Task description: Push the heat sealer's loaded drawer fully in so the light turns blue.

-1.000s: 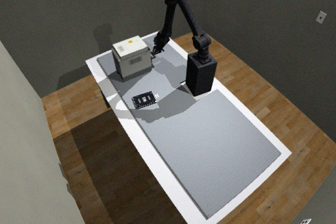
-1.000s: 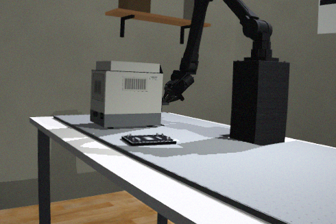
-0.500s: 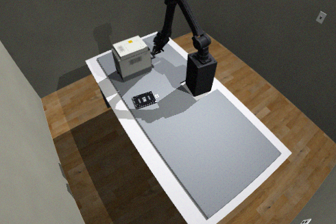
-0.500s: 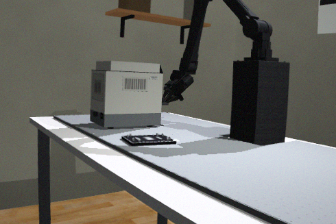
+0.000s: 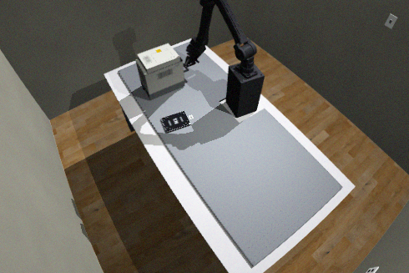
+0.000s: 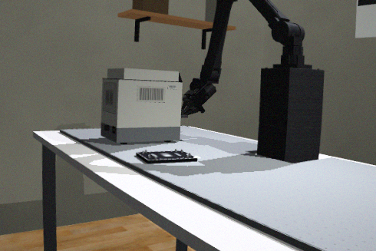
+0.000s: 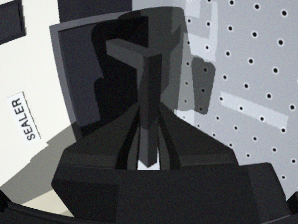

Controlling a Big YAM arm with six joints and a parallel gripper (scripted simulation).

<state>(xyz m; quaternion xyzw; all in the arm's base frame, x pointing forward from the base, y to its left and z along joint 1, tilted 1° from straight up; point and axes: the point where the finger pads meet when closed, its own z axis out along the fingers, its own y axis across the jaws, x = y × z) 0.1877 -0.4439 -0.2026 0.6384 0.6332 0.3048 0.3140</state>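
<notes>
My hand is 12 cm short of the sealing frame.
</notes>
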